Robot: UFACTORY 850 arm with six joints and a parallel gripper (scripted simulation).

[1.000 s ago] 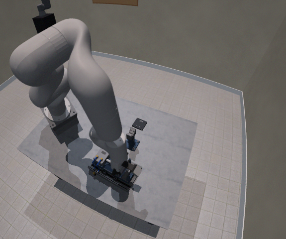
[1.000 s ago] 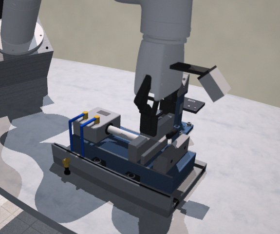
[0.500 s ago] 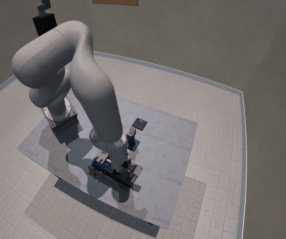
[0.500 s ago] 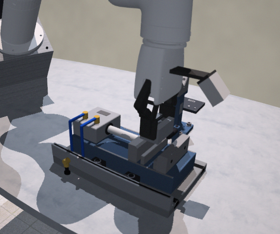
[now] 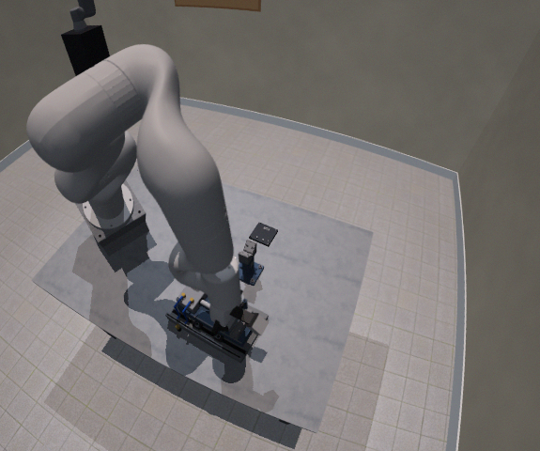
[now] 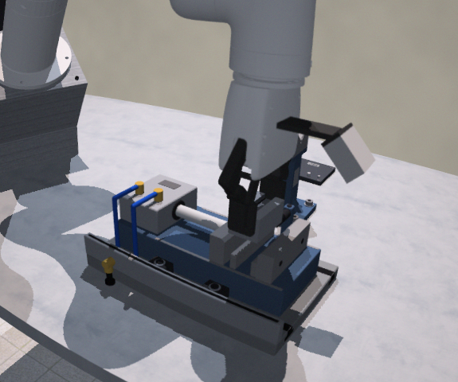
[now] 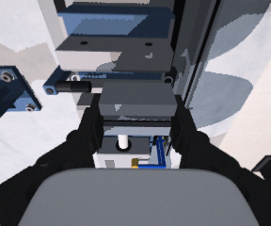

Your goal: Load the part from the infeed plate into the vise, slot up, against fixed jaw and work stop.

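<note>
Right now the fixed jaw is 6 cm below my hand, 3 cm ahead of it and 2 cm to the left of it. The rest, counted from my hand: black work stop (7 cm to the left, 4 cm below, 1 cm ahead); part (1 cm below); moving jaw (6 cm below, 3 cm behind, 2 cm to the left).
</note>
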